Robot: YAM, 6 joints.
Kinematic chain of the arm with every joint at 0, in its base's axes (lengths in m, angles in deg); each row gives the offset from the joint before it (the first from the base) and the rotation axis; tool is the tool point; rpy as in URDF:
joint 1: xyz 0 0 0.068 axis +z
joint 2: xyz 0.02 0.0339 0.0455 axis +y
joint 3: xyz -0.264 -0.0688 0 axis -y
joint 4: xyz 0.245 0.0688 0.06 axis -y
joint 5: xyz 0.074 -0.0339 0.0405 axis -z
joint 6: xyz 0.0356 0 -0.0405 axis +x
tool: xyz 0 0 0 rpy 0 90 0
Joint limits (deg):
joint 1: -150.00..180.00
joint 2: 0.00..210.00
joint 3: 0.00..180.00
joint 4: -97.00..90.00
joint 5: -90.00..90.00
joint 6: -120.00..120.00
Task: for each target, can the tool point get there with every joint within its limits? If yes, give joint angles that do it. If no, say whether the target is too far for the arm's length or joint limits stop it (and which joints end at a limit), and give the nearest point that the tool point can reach.
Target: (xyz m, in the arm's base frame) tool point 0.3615 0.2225 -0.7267
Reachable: no: too far | nearest point 0.2860 0.1760 -0.3697 | short by 0.368 m
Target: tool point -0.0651 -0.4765 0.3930
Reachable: yes | joints -100.23 133.01 156.38 -63.03 -35.30 85.26
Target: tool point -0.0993 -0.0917 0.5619
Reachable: yes | joints 57.12 27.29 88.81 15.26 -70.84 15.37
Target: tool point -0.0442 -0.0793 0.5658
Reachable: yes | joints -101.30 52.09 95.08 -22.91 51.48 62.30
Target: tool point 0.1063 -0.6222 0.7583
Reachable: no: too far | nearest point 0.0759 -0.4441 0.5677 | short by 0.263 m
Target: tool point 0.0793 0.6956 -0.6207
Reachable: no: too far | nearest point 0.0527 0.4627 -0.3080 | short by 0.391 m
